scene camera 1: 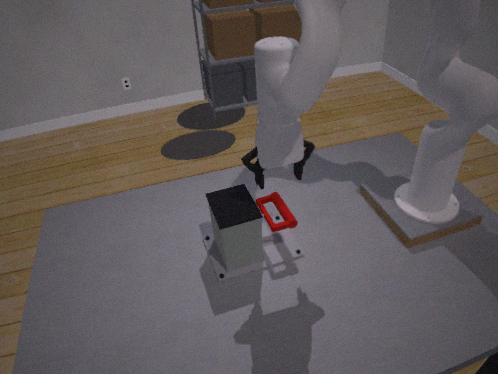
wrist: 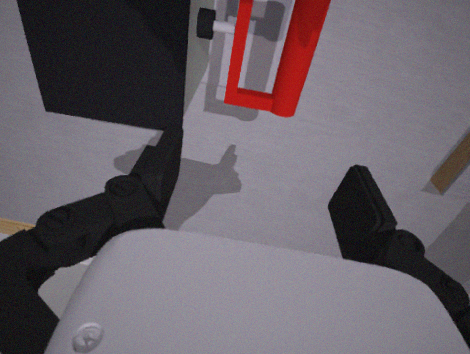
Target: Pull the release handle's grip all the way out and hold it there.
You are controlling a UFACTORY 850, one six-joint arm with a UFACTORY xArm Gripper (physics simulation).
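Note:
The release handle's red grip (scene camera 1: 286, 210) (wrist: 300, 55) is a rectangular loop at the right side of a pale green box with a black top (scene camera 1: 234, 205) (wrist: 110, 60). A thin white rod (wrist: 223, 26) runs from a black collar (wrist: 205, 23) on the box to the grip's near bar. The box stands on a light base plate (scene camera 1: 292, 250). My gripper (scene camera 1: 280, 182) (wrist: 262, 168) is open and empty, pointing down, above and behind the grip in the scene view. In the wrist view the grip lies beyond the fingertips, and the left fingertip overlaps the box top's corner.
The arm's base stands on a wood-edged board (scene camera 1: 385, 220) (wrist: 452, 162) to the right on the grey surface (scene camera 1: 125, 240). A shelf rack (scene camera 1: 235, 106) with brown boxes and dark bins stands at the back wall. The box is the nearest obstacle, left of the grip.

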